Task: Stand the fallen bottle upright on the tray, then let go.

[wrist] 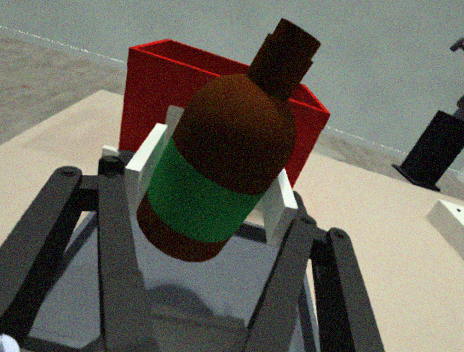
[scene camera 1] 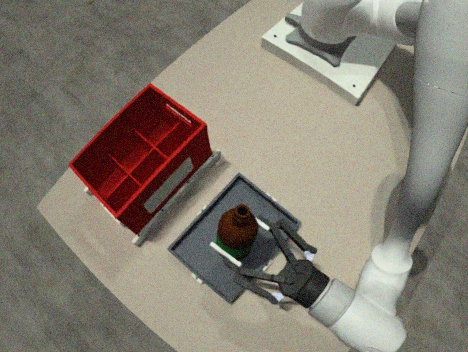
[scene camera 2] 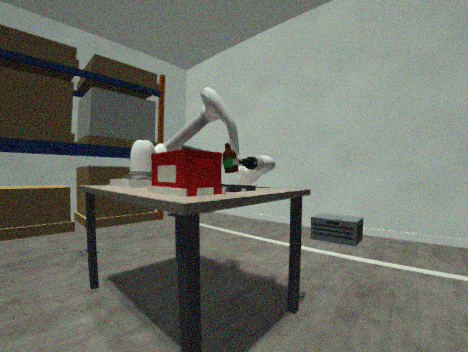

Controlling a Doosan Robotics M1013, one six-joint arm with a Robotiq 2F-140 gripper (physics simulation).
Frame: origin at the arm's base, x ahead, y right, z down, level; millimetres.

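Seen in the pictures: gripper, fingertip midpoint: (scene camera 2: 227, 161); arm's base, origin of the base link: (scene camera 1: 321, 37) (scene camera 2: 141, 179).
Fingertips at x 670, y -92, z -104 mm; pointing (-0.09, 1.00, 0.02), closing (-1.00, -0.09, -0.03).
Note:
Offsets run from my fingertips to a thing's top centre.
The brown bottle with a green label @(dy -25, dx -3, dz -103 mm) (scene camera 1: 237, 227) (scene camera 2: 230, 160) (wrist: 225, 145) is held in the air above the grey tray (scene camera 1: 197, 250) (wrist: 237, 272). In scene camera 2 it is nearly upright, neck up, with a slight lean, and a gap shows between its base and table height. My gripper (scene camera 1: 243, 239) (wrist: 215, 156) reaches in from the side and is shut on the bottle, with its white pads on both sides of the lower body, around the label. The bottle hides part of the tray in scene camera 1.
A red divided crate @(dy +262, dx -35, dz -26 mm) (scene camera 1: 132, 217) (scene camera 2: 202, 172) (wrist: 145, 100) stands on the table beside the tray, on pale strips. The arm's white base plate (scene camera 1: 350, 82) is on the table at the upper right in scene camera 1. A grey cabinet (scene camera 2: 336, 231) stands on the floor.

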